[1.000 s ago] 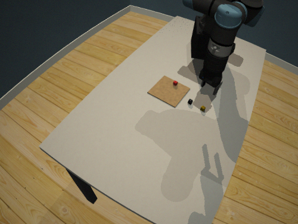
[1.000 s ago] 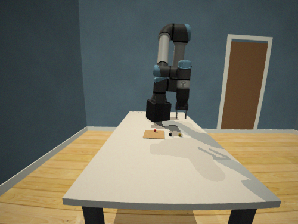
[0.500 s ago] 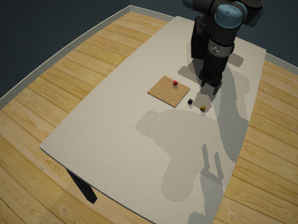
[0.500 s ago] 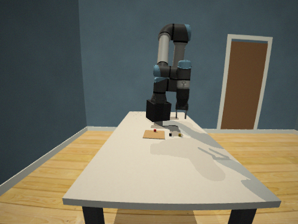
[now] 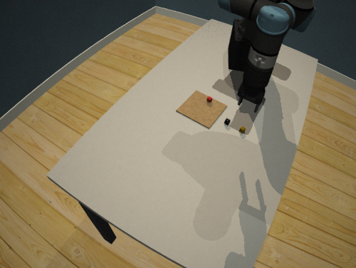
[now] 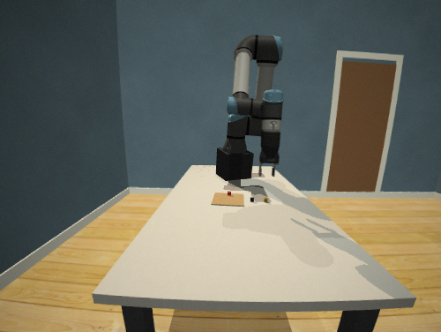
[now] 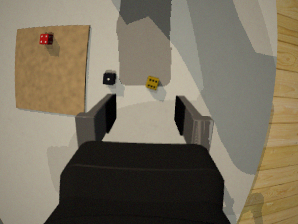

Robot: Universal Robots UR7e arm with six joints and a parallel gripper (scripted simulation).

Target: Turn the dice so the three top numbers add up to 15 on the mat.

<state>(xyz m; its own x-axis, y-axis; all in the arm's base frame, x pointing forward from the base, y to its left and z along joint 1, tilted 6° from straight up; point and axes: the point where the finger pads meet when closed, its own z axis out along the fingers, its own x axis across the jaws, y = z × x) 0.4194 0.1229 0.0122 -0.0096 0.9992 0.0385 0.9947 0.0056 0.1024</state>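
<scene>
Right now the yellow die is 130 mm below my hand, 10 mm to the left of it and 10 mm behind it. Round my hand: black die 130 mm below, 50 mm to the right, 10 mm behind; red die 160 mm to the right, 130 mm below, 70 mm behind; brown mat 160 mm to the right, 140 mm below, 20 mm behind.
</scene>
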